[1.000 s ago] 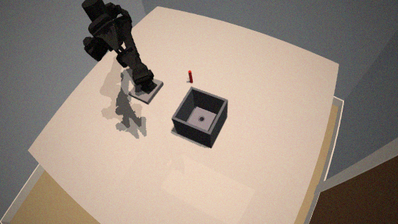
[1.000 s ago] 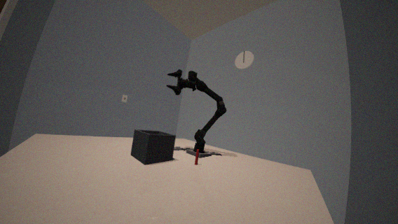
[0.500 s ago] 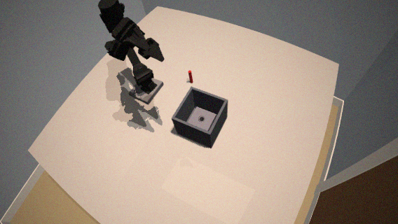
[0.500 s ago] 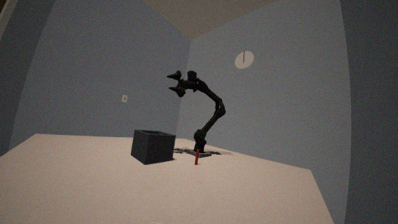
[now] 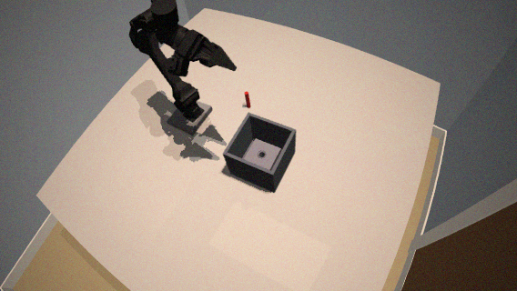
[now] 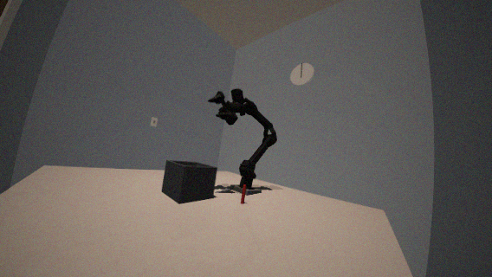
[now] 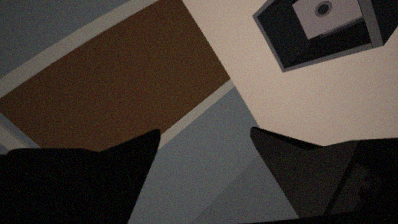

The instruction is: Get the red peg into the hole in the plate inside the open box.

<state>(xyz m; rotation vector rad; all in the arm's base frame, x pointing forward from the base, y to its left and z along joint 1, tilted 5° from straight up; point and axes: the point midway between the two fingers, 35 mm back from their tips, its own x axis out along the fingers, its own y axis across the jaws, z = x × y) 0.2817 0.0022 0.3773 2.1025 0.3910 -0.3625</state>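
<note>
My gripper tip is now 140 mm past the red peg, 150 mm to the right of it and 370 mm above it. Round my gripper tip: light plate: 50 mm ahead, 360 mm below.
</note>
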